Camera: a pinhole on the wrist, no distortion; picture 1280 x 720 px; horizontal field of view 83.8 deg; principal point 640.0 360.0 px. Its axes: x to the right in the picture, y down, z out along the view. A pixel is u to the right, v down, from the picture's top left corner.
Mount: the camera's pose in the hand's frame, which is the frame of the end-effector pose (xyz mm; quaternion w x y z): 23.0 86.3 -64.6 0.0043 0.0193 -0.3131 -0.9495
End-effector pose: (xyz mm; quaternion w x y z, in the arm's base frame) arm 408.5 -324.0 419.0 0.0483 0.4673 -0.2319 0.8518
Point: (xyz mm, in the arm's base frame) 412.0 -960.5 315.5
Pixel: 644.5 54.7
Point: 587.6 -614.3 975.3
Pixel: outside the picture
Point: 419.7 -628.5 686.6
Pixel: 74.5 650.2
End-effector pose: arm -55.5 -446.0 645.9 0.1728 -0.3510 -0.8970 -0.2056
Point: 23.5 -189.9 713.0
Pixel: 244.6 147.0
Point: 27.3 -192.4 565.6
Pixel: 545.3 486.2
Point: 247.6 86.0 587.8
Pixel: 563.0 117.3
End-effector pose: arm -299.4 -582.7 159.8 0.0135 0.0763 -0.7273 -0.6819
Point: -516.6 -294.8 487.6
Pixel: 408.1 340.1
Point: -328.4 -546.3 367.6
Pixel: 693.4 131.6
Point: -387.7 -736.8 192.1
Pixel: behind the camera
